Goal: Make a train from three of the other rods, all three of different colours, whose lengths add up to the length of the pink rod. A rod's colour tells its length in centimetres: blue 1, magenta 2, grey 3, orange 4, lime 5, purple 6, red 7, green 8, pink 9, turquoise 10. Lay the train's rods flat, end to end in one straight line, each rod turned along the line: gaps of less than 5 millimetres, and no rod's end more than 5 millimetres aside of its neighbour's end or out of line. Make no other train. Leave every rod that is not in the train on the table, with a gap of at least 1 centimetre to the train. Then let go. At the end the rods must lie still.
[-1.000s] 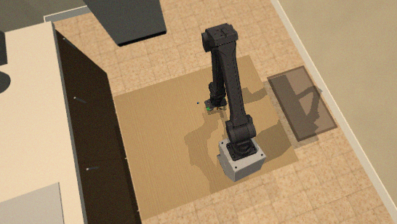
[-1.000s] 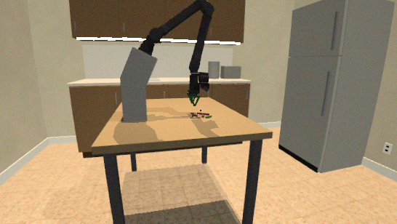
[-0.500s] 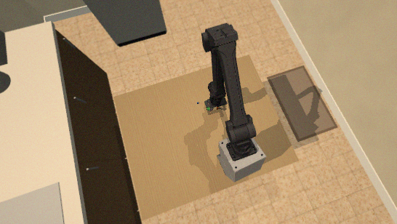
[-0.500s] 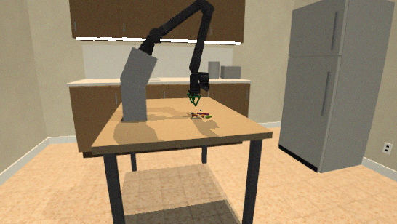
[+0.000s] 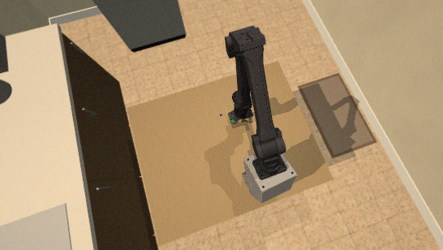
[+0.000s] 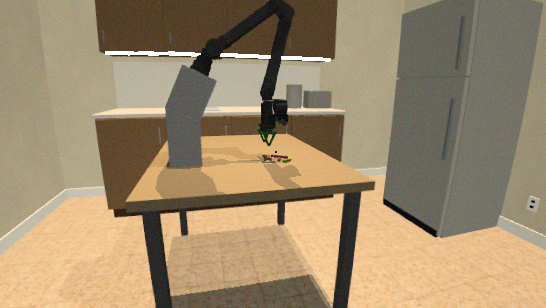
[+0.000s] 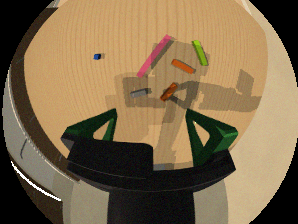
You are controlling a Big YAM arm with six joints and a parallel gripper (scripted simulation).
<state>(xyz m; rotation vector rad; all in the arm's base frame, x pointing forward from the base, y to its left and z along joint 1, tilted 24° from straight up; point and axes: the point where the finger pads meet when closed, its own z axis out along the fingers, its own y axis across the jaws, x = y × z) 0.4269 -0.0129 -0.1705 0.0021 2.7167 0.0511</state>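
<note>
My hand is 8 cm short of the blue rod, 10 cm to the right of it and 8 cm above it. Round my hand: lime rod (8 cm ahead, 9 cm to the right, 8 cm below); then grey rod (2 cm to the left, 8 cm below); then pink rod (7 cm ahead, 8 cm below).
</note>
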